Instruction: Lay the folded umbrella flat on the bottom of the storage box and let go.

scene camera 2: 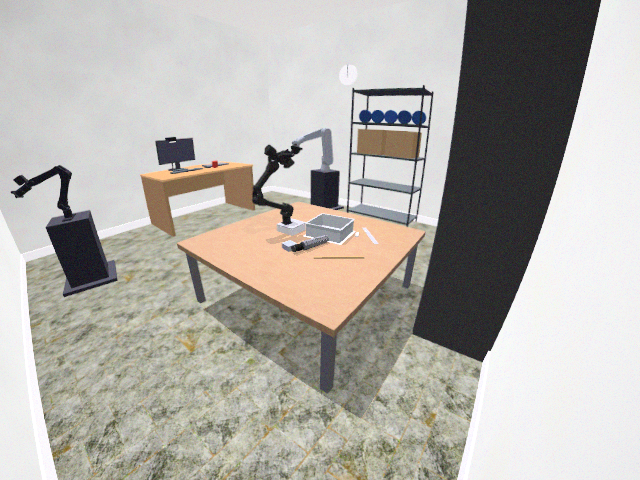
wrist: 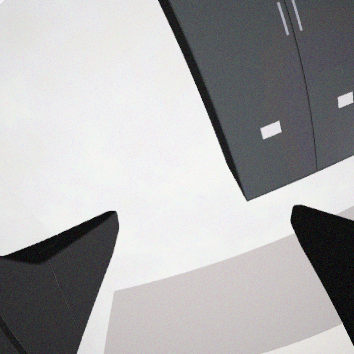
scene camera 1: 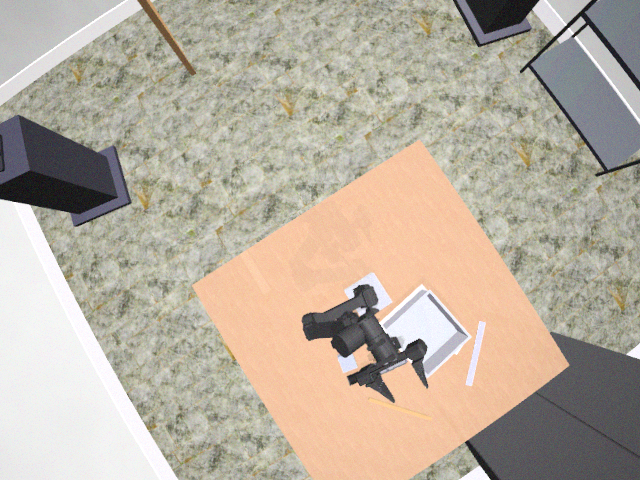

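Seen in the pictures: gripper, fingertip midpoint: (scene camera 2: 298, 151) (wrist: 206, 217) (scene camera 1: 410, 395); arm's base, link origin: (scene camera 2: 286, 223) (scene camera 1: 361, 293).
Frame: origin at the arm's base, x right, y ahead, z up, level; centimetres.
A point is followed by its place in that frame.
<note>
The folded umbrella (scene camera 2: 314, 242) @(x 4.7, y 36.7, z -1.5 cm), dark and ribbed with a light grey block-like end, lies on the table beside the storage box. In scene camera 1 the arm hides most of it; a light grey end of the umbrella (scene camera 1: 347, 363) @(x 16.9, y 26.7, z -2.0 cm) shows. The grey storage box (scene camera 1: 452, 347) @(x -28.2, y 35.8, z 1.6 cm) (scene camera 2: 320, 231) @(x -7.9, y 28.3, z 0.1 cm) has a white rim and stands open-topped near the arm's base; its visible bottom is bare. My gripper (scene camera 1: 410, 393) @(x 2.2, y 17.9, z 52.3 cm) (scene camera 2: 294, 156) @(x 2.2, y 17.9, z 52.3 cm) (wrist: 206, 217) @(x 2.2, y 17.9, z 52.3 cm) is wide open and empty, high above the table. The umbrella and the box do not show in the wrist view.
A white strip (scene camera 1: 475, 353) @(x -39.6, y 46.0, z -5.5 cm) (scene camera 2: 370, 235) @(x -39.7, y 46.8, z -5.4 cm) lies beyond the box. A thin tan stick (scene camera 1: 400, 408) @(x 2.0, y 55.7, z -4.7 cm) (scene camera 2: 338, 257) @(x 2.8, y 56.1, z -5.0 cm) lies on the wooden table (scene camera 1: 413, 206) @(x -38.4, y -27.9, z -5.7 cm) (scene camera 2: 289, 279) @(x 38.0, y 55.9, z -5.7 cm). A small white object (scene camera 2: 356, 234) @(x -31.4, y 40.6, z -4.5 cm) is near the box. A dark cabinet (scene camera 1: 594, 408) (wrist: 250, 100) stands by the table.
</note>
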